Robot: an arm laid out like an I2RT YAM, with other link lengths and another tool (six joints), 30 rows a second.
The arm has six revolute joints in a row. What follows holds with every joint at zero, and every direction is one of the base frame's. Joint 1 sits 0.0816 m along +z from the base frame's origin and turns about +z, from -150 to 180 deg. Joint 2 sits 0.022 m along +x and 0.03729 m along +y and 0.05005 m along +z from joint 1 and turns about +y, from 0 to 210 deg. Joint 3 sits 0.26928 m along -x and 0.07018 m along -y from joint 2 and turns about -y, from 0 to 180 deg. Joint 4 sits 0.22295 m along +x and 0.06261 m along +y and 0.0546 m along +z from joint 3 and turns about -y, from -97 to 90 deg. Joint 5 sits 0.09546 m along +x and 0.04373 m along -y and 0.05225 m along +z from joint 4 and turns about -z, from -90 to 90 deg. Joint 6 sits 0.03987 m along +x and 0.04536 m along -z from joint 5 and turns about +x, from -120 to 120 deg. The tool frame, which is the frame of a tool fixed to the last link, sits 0.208 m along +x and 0.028 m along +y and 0.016 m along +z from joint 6; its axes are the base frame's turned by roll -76.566, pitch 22.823 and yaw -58.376 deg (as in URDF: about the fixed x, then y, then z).
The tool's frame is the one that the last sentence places.
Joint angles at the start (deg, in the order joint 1, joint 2, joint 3, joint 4, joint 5, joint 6):
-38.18, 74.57, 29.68, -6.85, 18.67, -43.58
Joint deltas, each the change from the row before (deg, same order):
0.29, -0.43, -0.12, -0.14, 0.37, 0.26
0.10, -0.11, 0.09, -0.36, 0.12, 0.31
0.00, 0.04, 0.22, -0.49, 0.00, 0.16
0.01, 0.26, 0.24, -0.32, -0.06, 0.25
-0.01, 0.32, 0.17, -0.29, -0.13, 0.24
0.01, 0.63, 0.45, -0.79, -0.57, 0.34
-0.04, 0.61, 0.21, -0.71, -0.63, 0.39
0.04, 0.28, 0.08, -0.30, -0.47, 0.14
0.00, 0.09, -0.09, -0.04, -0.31, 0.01
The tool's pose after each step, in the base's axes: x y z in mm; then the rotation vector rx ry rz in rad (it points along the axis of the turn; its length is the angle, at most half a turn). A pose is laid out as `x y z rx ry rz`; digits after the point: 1 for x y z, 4 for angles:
241.1 -270.3 6.3 -1.6012 2.2566 -0.6455
240.7 -269.8 6.5 -1.5966 2.2598 -0.6442
240.1 -269.3 6.0 -1.5943 2.2634 -0.6381
240.1 -268.8 5.1 -1.5903 2.2666 -0.6311
239.8 -268.0 3.4 -1.5865 2.2699 -0.6211
240.0 -264.9 -0.2 -1.5830 2.2711 -0.5951
239.2 -261.1 -5.0 -1.5776 2.2737 -0.5659
239.6 -258.6 -7.4 -1.5769 2.2708 -0.5503
239.7 -256.9 -8.8 -1.5773 2.2678 -0.5422

